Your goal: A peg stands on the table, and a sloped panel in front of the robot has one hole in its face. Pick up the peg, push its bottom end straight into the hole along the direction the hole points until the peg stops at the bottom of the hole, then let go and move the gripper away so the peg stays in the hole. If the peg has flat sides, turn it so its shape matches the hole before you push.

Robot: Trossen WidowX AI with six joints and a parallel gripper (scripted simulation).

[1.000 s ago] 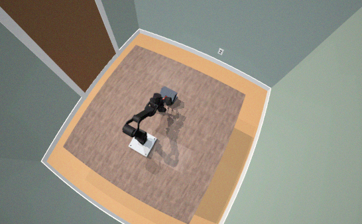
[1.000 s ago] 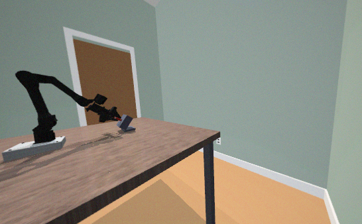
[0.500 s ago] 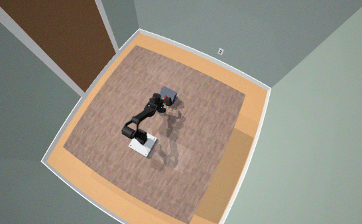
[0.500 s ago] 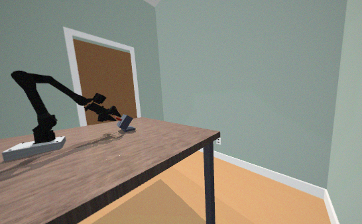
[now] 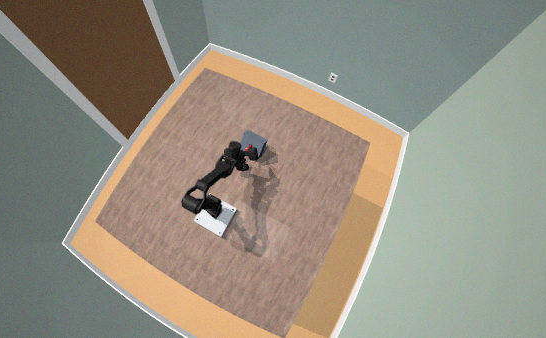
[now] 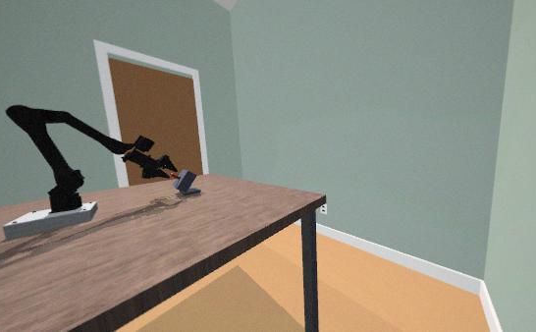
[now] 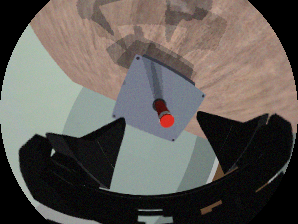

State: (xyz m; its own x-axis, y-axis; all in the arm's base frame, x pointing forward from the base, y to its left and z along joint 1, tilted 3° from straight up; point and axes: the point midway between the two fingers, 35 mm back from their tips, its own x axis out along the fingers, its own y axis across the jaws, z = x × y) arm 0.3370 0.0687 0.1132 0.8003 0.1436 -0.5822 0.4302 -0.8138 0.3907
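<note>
Right now my gripper tip is 10 mm above the red peg. Round my gripper tip: sloped panel: 50 mm ahead, 40 mm below, 10 mm to the left.
</note>
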